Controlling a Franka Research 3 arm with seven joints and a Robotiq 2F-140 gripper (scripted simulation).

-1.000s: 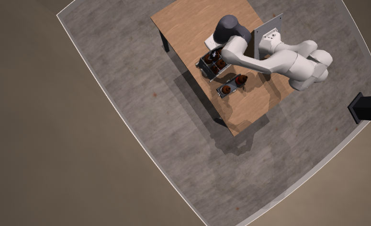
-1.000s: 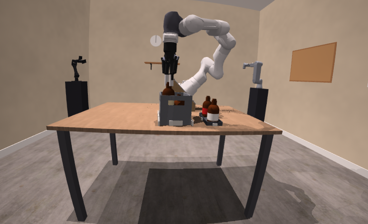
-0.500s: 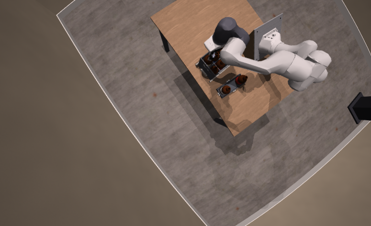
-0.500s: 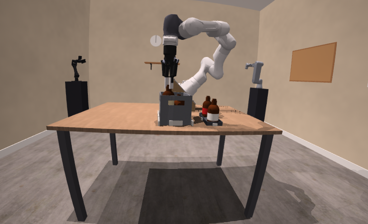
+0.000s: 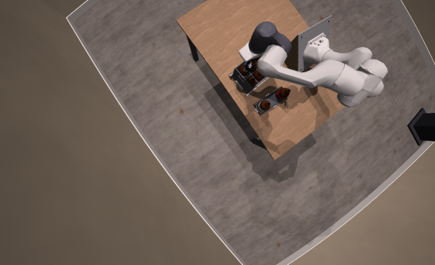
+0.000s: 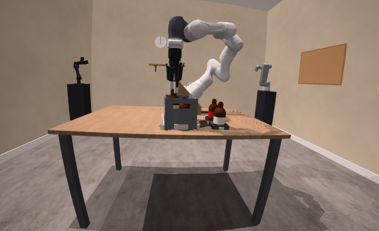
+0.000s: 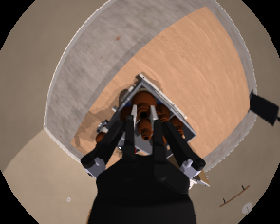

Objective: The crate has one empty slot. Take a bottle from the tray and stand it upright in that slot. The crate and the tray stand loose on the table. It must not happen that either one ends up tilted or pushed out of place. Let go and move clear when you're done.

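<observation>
Right now the grey crate is 15 cm below my hand, 9 cm behind it and 5 cm to the left of it. Also, from my hand: tray: 30 cm to the left, 22 cm below, 6 cm behind.
</observation>
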